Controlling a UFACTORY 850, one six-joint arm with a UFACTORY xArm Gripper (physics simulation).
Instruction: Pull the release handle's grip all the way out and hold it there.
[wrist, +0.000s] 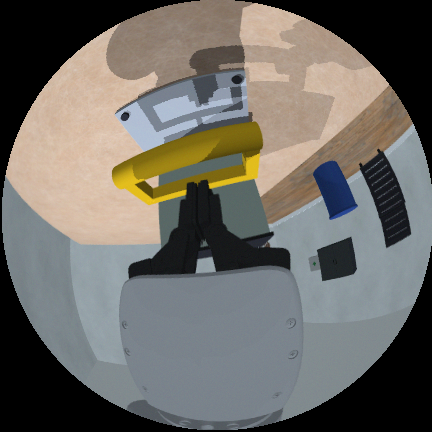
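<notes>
The release handle is a yellow frame with a thick rounded grip (190, 151) along its upper side in the wrist view. It stands in front of a grey-green housing (235, 202) with a light metal plate (131, 131) with dark holes behind it. My gripper (200, 192) is shut and empty. Its fingertips overlap the lower yellow bar of the handle in the view, below the grip; whether they touch it I cannot tell. The fingers hide part of the housing's face.
To the right are a blue cylinder (335, 190), a black slatted strip (386, 200) and a dark box (337, 260). A brown wooden edge (300, 182) runs diagonally beside the tan surface (60, 165). Shadows fall across the top.
</notes>
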